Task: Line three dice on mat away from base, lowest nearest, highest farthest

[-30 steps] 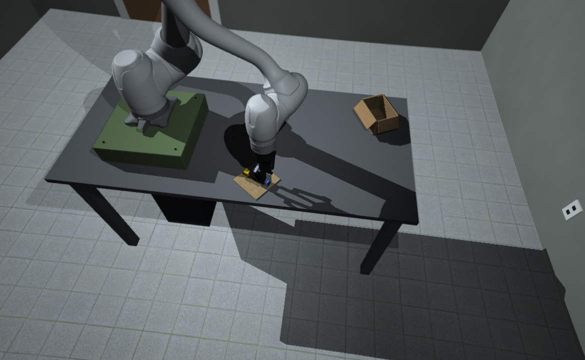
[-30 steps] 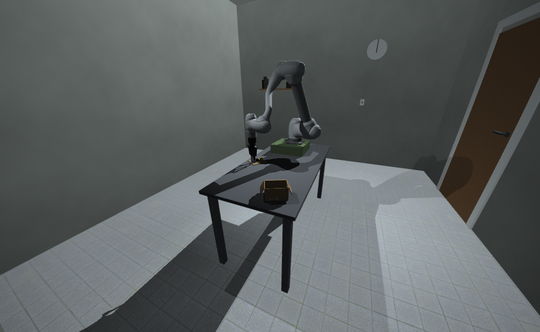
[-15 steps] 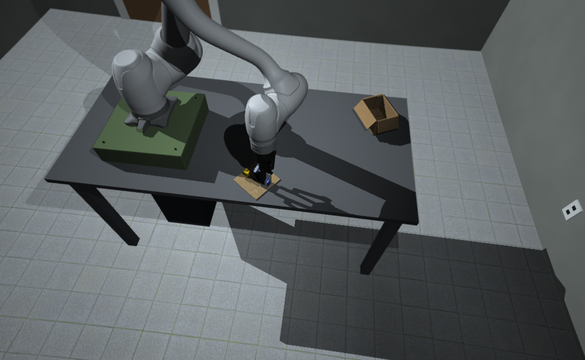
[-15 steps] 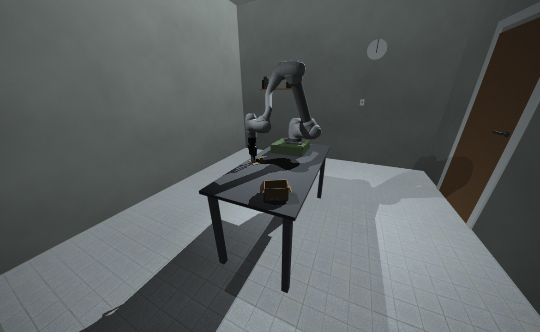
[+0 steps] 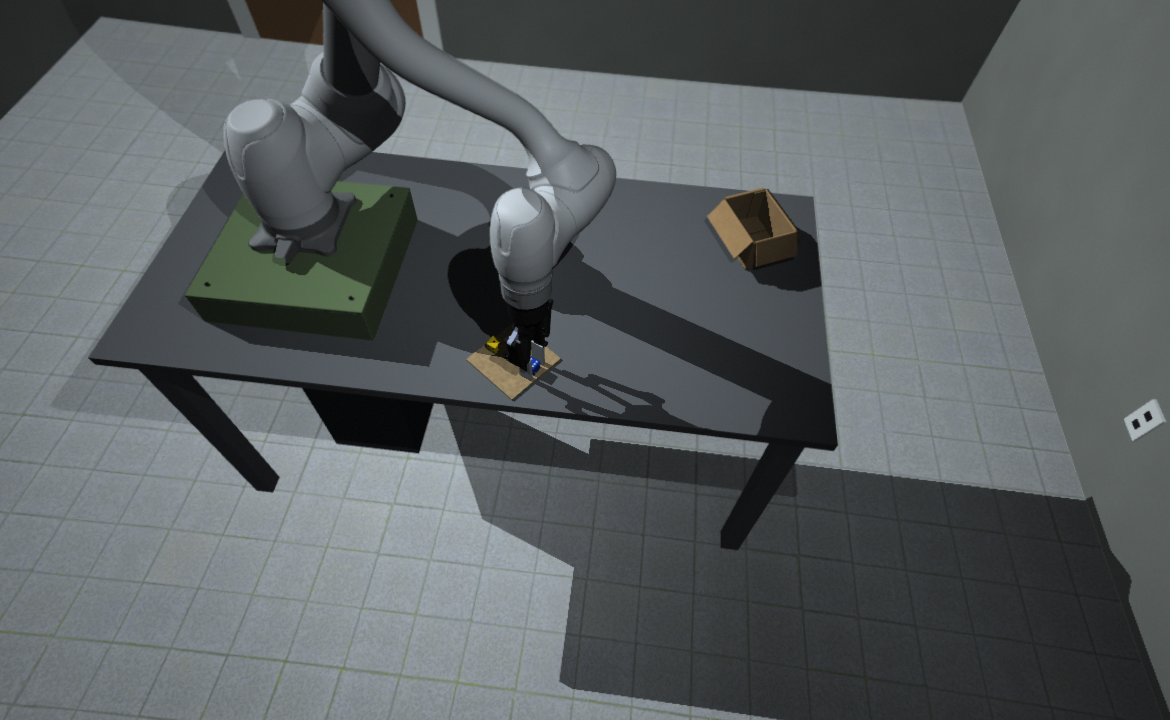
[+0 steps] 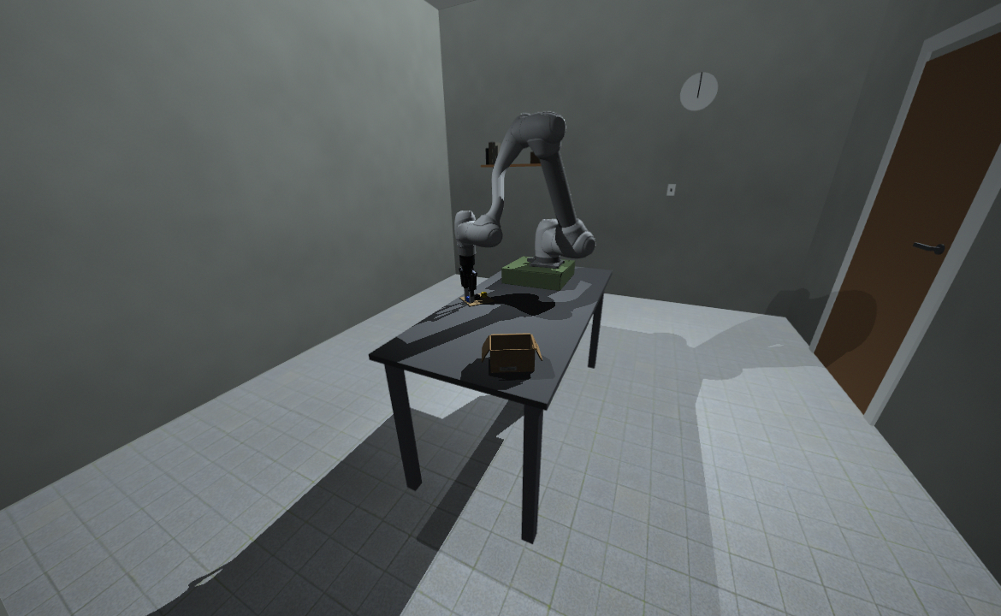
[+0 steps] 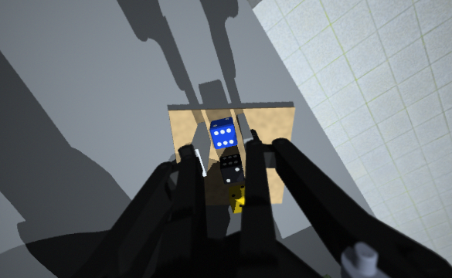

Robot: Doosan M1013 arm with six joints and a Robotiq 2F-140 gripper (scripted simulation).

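My hand is 20 mm above the blue die. From my hand the other things lie so: tan mat: 40 mm behind, 20 mm to the left, 40 mm below; then black die: 40 mm behind, 20 mm to the left, 20 mm below; then yellow die: 90 mm behind, 40 mm to the left, 20 mm below.
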